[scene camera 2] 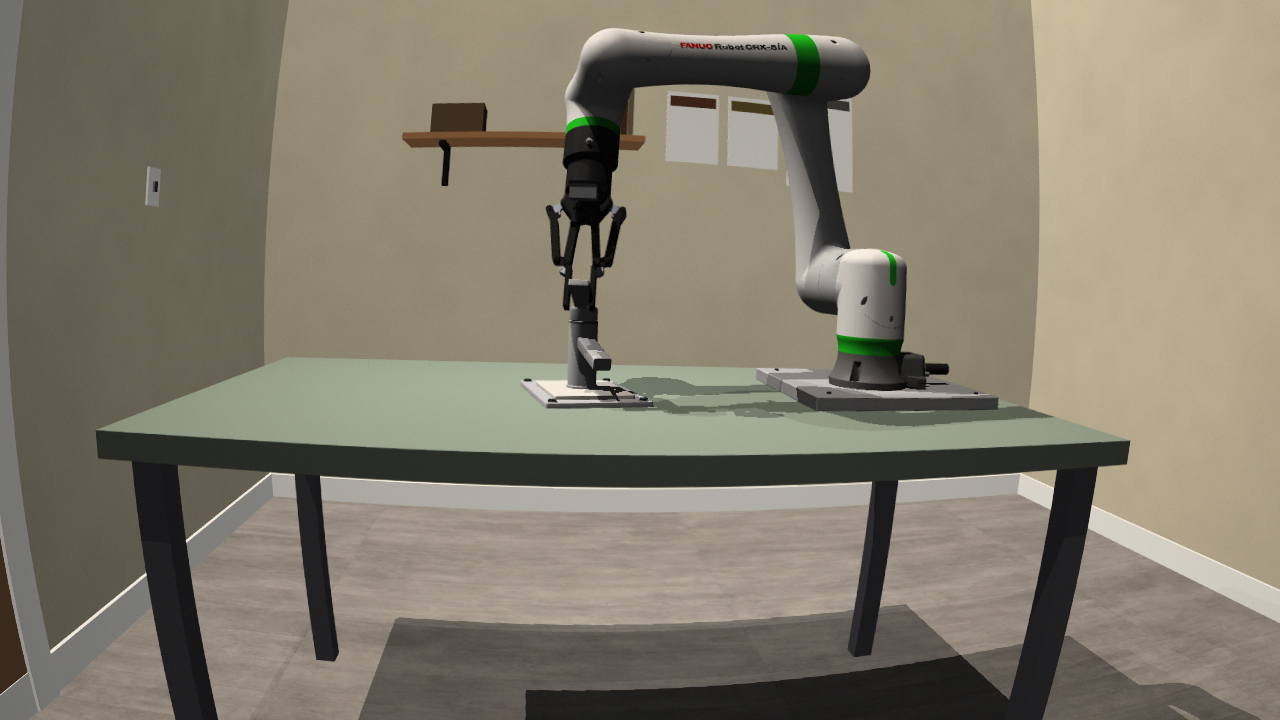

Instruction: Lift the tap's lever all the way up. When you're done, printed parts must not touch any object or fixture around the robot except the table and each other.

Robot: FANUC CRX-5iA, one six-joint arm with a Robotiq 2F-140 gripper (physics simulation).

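Frame: origin at the arm's base, x ahead, y left, z up, level; centimetres.
Seen in the pictures: gripper, between the fingertips: [578, 308]; arm's base, origin of its link: [867, 384].
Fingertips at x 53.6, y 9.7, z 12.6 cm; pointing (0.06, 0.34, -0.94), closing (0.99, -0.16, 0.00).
Offsets run from my fingertips to a thing's top centre. "*": to the spot under its first point. Level surfaces: height alone.
The grey tap @(* dx -1.1, dy -7.1, dz -8.2 cm) [581, 356] stands upright on a pale square base plate @(* dx +5.0, dy -7.5, dz -14.1 cm) [543, 391] left of the robot's base, its spout pointing toward the camera and slightly right. The tap's lever @(dx -0.6, dy -4.0, dz +4.4 cm) [580, 288] is the small grey piece at the top, standing above the dark cap between the fingers. My gripper [580, 301] points straight down over the tap and is shut on the lever. The far side of the lever is hidden, and its exact angle is hard to tell at this size.
The robot's base stands on a grey mounting plate [948, 402] at the right of the green table @(dz -14.9 cm) [358, 420]. A wooden shelf [519, 139] with a brown box [459, 117] is on the back wall, behind the arm in this view. Paper sheets hang beside it.
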